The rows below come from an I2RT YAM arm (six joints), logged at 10 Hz.
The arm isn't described. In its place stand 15 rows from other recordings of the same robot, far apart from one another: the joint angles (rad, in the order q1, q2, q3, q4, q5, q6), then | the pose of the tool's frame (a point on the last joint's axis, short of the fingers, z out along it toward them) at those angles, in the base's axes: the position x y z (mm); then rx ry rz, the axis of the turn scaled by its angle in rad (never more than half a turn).
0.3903, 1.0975, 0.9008, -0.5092, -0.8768, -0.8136 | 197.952 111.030 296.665 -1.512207 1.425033 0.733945
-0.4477, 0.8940, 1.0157, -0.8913, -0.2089, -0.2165 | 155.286 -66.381 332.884 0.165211 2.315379 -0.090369
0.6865, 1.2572, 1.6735, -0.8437, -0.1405, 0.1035 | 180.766 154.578 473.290 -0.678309 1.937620 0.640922
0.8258, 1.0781, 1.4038, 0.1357, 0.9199, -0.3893 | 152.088 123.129 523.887 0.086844 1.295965 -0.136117
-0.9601, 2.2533, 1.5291, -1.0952, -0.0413, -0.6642 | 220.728 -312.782 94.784 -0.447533 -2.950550 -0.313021
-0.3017, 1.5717, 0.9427, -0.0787, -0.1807, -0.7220 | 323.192 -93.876 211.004 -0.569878 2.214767 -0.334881
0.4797, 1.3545, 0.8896, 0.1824, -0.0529, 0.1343 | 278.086 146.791 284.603 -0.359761 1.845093 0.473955
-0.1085, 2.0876, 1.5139, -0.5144, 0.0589, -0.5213 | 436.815 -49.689 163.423 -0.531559 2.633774 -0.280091
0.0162, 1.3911, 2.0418, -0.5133, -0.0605, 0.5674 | 239.841 6.039 584.399 0.346973 1.412452 0.522080
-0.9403, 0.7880, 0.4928, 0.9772, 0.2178, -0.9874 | 94.067 -141.929 355.344 0.215402 1.051006 -1.868960
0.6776, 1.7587, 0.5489, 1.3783, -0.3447, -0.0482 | 240.179 208.713 182.867 -0.781041 1.228674 0.758815
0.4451, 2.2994, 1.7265, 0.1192, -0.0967, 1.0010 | 479.178 232.389 180.122 0.533157 2.108049 0.977567
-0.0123, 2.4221, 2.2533, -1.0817, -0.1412, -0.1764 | 504.581 -1.196 201.776 -0.261900 2.793720 0.154838
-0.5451, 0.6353, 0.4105, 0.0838, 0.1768, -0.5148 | 140.132 -92.296 258.717 0.165370 1.793646 -0.925416
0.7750, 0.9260, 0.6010, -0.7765, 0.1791, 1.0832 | 120.151 108.802 205.882 0.470972 2.655049 0.371372
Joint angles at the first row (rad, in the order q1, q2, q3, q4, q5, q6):
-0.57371 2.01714 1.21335 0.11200 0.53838 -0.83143
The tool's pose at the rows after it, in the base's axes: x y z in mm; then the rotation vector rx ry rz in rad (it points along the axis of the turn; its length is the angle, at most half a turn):
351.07 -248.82 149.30 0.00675 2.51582 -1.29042
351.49 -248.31 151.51 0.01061 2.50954 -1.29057
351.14 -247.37 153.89 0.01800 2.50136 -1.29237
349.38 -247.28 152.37 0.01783 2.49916 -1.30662
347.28 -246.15 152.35 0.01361 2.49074 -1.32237
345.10 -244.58 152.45 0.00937 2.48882 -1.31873
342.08 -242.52 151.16 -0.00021 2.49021 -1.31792
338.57 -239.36 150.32 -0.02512 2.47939 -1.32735
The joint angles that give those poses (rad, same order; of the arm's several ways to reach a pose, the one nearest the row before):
-0.57370 2.02636 1.22253 0.11352 0.54452 -0.82988
-0.57218 2.02181 1.22414 0.11195 0.54455 -0.82682
-0.57067 2.01413 1.22106 0.11353 0.54610 -0.82223
-0.57217 2.01260 1.20886 0.13032 0.55374 -0.82983
-0.57217 2.00494 1.19200 0.15184 0.55987 -0.84060
-0.57217 1.99573 1.17814 0.15799 0.55531 -0.84215
-0.57216 1.98653 1.15827 0.16866 0.55226 -0.84825
-0.57067 1.97272 1.12766 0.20077 0.54765 -0.86972

